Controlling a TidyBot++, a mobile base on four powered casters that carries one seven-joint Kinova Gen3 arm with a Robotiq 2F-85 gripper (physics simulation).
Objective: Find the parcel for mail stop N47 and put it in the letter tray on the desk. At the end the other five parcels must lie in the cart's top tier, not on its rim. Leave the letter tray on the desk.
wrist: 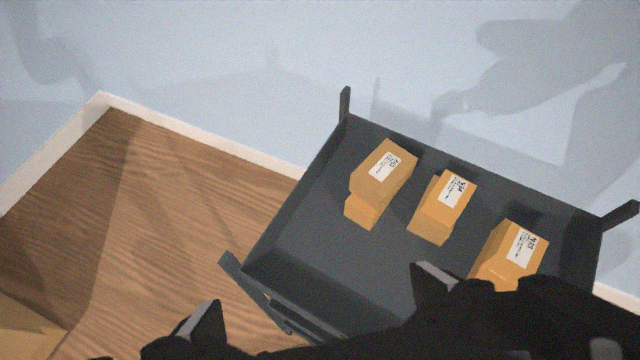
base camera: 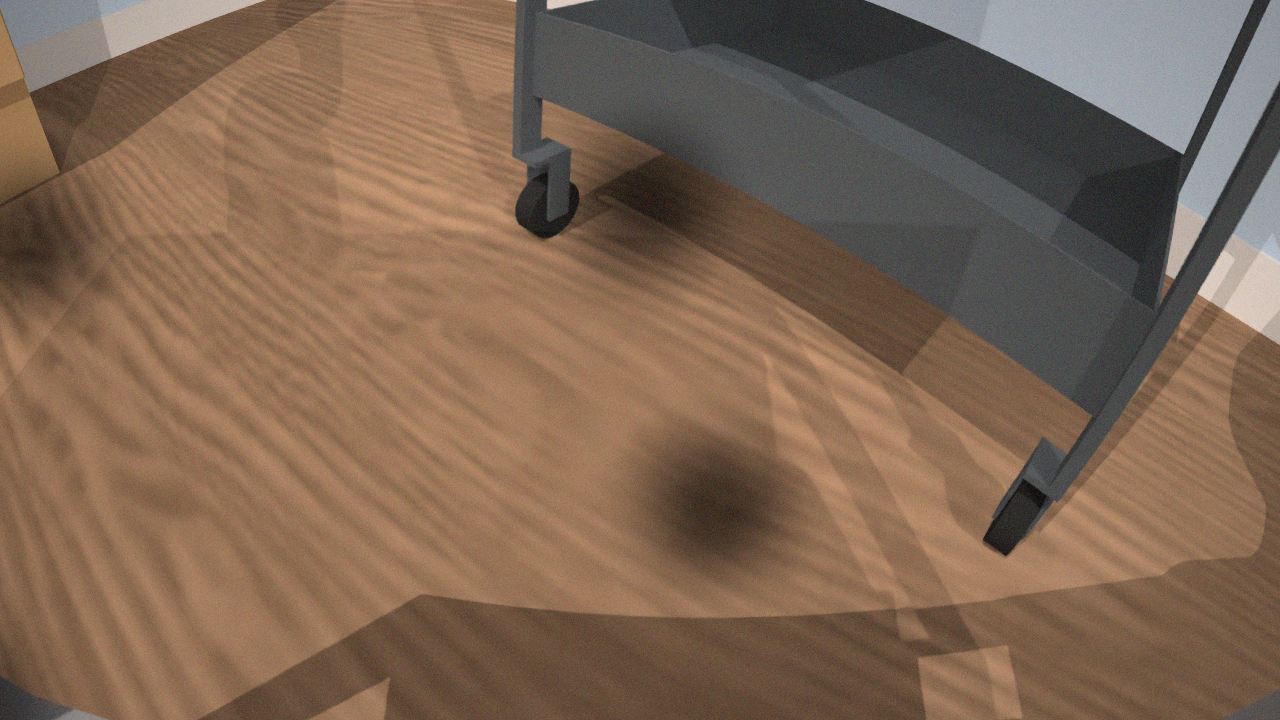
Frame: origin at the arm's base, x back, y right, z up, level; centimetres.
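Where they show: gripper, fingertip midpoint: (wrist: 319, 302).
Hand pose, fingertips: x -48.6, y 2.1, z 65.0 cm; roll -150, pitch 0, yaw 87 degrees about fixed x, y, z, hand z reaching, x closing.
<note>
Things, the pixels of their top centre, and the offset from my fingertips. "*": a spot on its surface instead.
- left upper parcel, middle of its top: (wrist: 384, 166) dx -22.1, dy +14.5, dz -28.2 cm
- middle upper parcel, middle of its top: (wrist: 453, 190) dx -15.9, dy +22.9, dz -28.4 cm
- right upper parcel, middle of its top: (wrist: 522, 248) dx -5.8, dy +28.2, dz -28.2 cm
- left lower parcel, middle of its top: (wrist: 380, 180) dx -22.4, dy +14.6, dz -33.2 cm
- middle lower parcel, middle of its top: (wrist: 441, 203) dx -16.3, dy +22.8, dz -33.4 cm
- right lower parcel, middle of its top: (wrist: 505, 261) dx -5.5, dy +28.0, dz -33.2 cm
- tan wooden piece, surface spot: (base camera: 19, 134) * dx -26.0, dy -82.0, dz -97.2 cm
The dark grey cart (base camera: 680, 116) (wrist: 320, 240) shows its lower part in the base view and its top tier in the wrist view. In that tier are three pairs of brown parcels, each with one parcel on or against another. The left upper parcel (wrist: 382, 175), middle upper parcel (wrist: 454, 195) and right upper parcel (wrist: 522, 247) carry white labels, too blurred to read surely. Under them show the left lower parcel (wrist: 362, 212), middle lower parcel (wrist: 430, 231) and right lower parcel (wrist: 492, 277), partly hidden by my gripper. My gripper (wrist: 319, 302) is open over the tier's near left side. The letter tray does not show.
A tan wooden piece (base camera: 19, 134) (wrist: 30, 330) stands at the left; I cannot tell whether it is the desk. The cart's corner posts (wrist: 344, 102) (wrist: 620, 215) rise above the rim at the wall side. A pale blue wall (wrist: 225, 45) stands behind the cart.
</note>
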